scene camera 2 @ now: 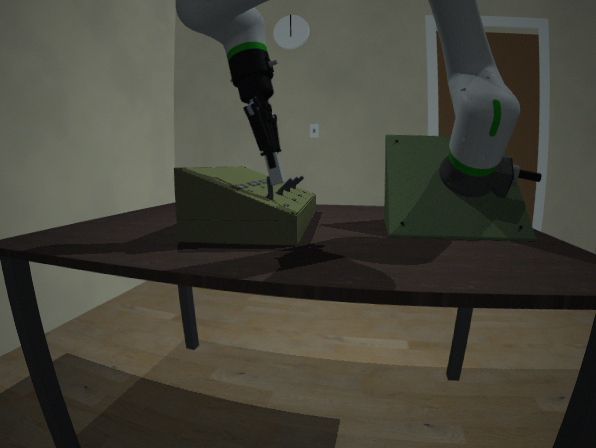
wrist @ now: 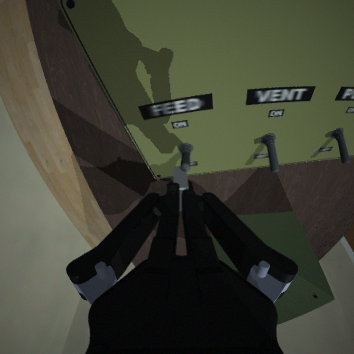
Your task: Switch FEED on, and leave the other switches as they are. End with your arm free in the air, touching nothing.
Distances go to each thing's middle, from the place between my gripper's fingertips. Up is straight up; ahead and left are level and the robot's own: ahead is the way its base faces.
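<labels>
Olive switch box (scene camera 2: 231, 205): from my hand, 160 mm to the right, 130 mm ahead, 40 mm below.
</labels>
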